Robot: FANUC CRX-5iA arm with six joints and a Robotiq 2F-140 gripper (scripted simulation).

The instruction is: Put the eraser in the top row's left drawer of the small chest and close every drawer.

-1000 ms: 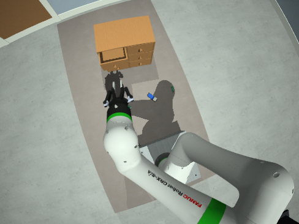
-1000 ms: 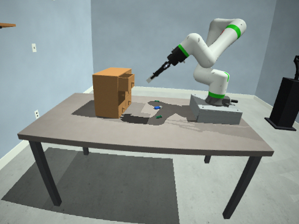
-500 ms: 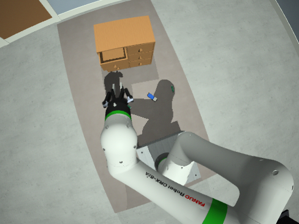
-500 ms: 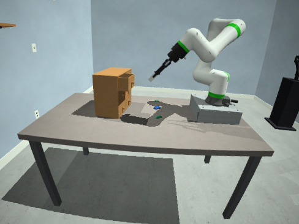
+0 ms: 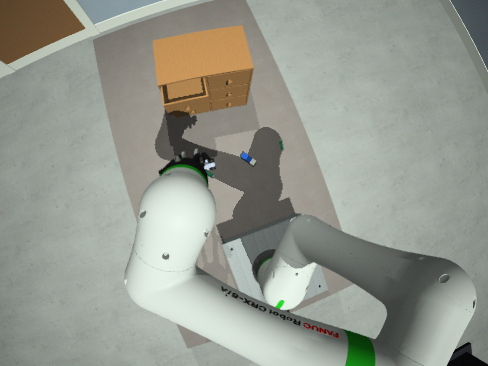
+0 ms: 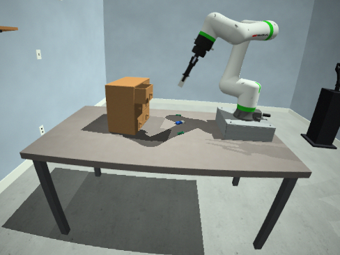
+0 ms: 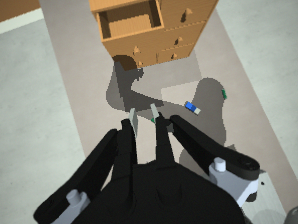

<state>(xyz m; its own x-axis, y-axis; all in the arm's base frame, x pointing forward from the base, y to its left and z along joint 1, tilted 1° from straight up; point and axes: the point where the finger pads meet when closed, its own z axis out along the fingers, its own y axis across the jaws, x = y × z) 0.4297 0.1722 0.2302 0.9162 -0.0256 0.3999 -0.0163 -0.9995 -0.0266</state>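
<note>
My hand is 1 cm short of the eraser, 20 cm to the left of it and 34 cm above it. The rest, counted from my hand: small green object: 4 cm ahead, 35 cm to the right, 34 cm below.
</note>
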